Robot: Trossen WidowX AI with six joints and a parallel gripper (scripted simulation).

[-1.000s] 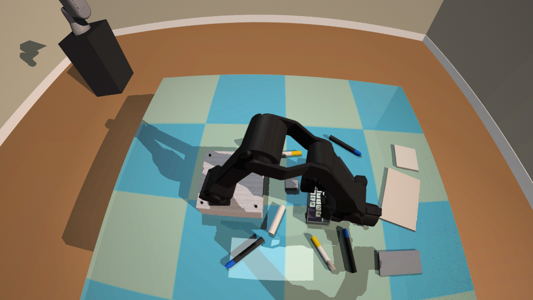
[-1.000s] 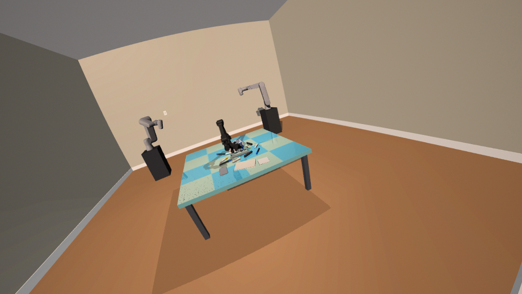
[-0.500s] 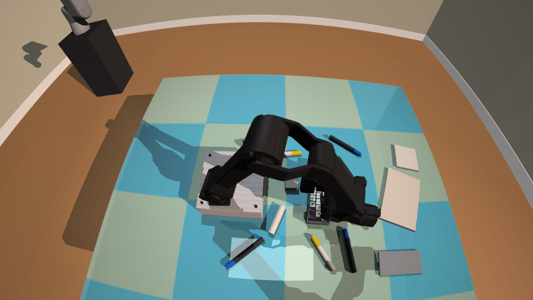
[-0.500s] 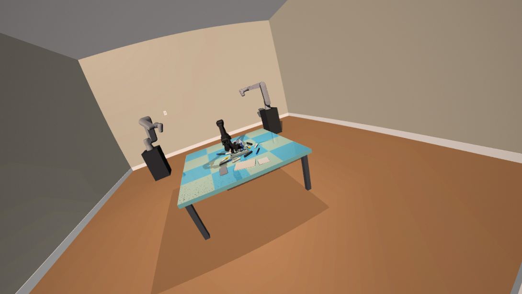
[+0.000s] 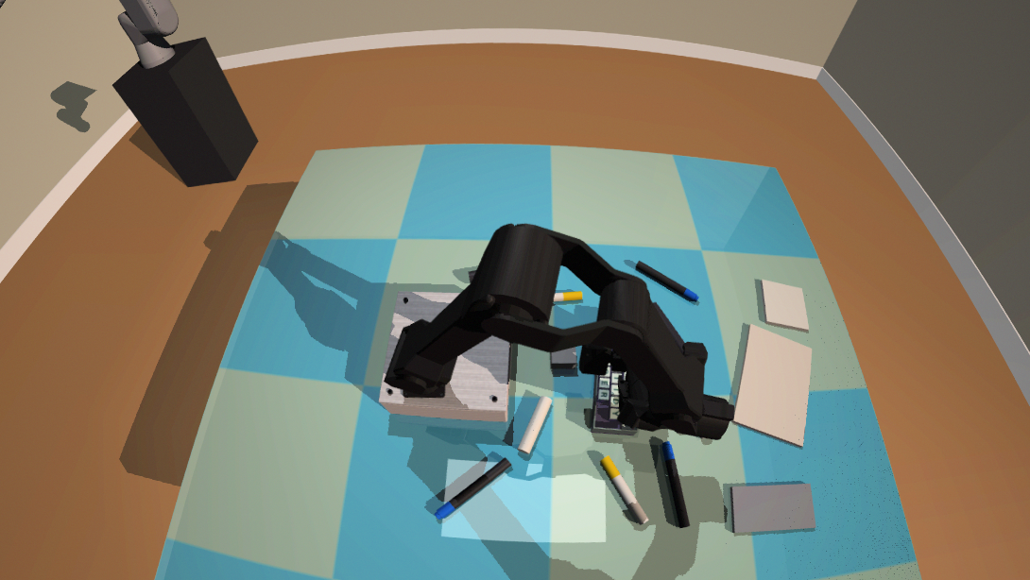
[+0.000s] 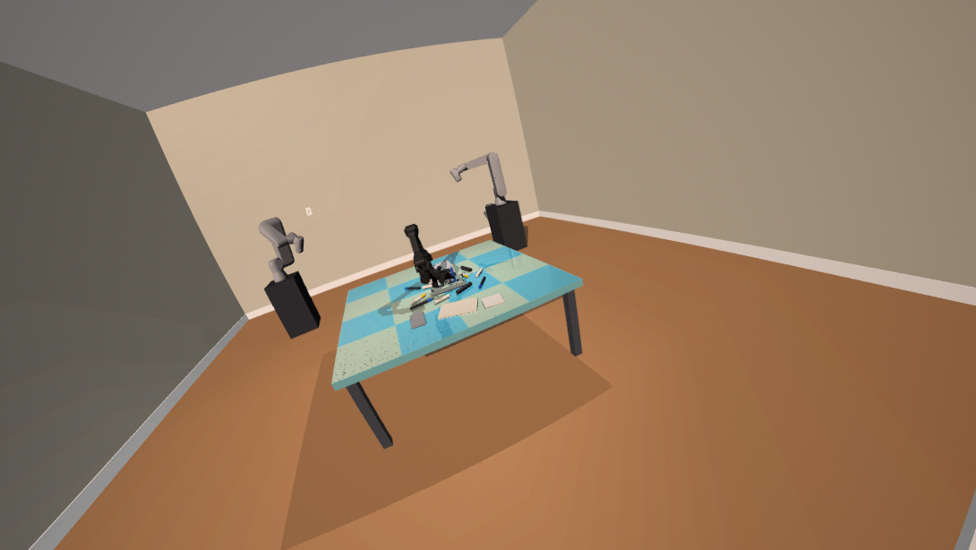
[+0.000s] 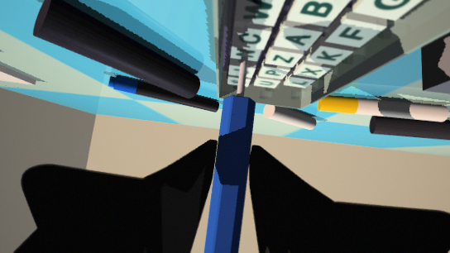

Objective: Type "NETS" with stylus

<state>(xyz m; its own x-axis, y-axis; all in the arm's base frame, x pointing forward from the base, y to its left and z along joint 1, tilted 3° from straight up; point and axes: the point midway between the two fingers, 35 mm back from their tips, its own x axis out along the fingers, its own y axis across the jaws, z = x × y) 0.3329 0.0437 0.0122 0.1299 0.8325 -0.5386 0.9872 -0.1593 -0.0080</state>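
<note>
Right now the grey cube is 120 mm behind my gripper tip, 20 mm to the right of it and 60 mm below it. Round my gripper tip: stylus: 10 mm below; grey pad: 220 mm ahead, 310 mm to the right, 60 mm below.
</note>
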